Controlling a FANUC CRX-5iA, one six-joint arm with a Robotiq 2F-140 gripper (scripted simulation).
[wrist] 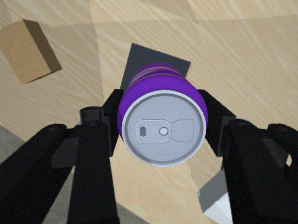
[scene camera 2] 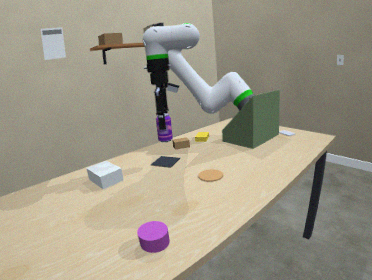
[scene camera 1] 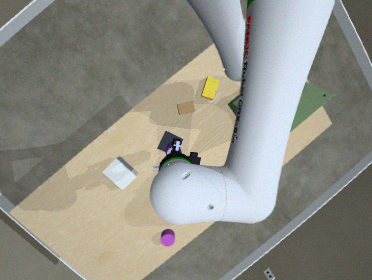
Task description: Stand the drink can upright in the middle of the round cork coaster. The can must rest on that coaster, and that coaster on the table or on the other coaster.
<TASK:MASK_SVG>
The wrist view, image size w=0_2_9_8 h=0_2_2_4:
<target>my gripper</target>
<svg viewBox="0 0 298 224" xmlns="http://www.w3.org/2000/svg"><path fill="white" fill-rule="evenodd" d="M197 89L202 95L208 111L205 138L216 157L223 157L221 170L224 169L233 224L298 224L298 131L281 123L269 124L267 129L260 129L246 119L236 119L236 115L206 90ZM289 154L292 159L290 166L286 164ZM123 89L114 89L102 107L90 106L82 108L80 110L81 120L74 128L67 129L67 126L64 124L50 124L42 128L0 164L0 224L42 224L73 166L75 166L66 224L120 224L110 157L113 156L119 137L117 110L124 95Z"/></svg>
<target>dark square coaster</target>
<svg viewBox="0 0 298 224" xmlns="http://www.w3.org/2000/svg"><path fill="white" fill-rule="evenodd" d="M120 89L123 89L124 94L134 74L146 64L153 62L166 63L186 77L191 62L132 43Z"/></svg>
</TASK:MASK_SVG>
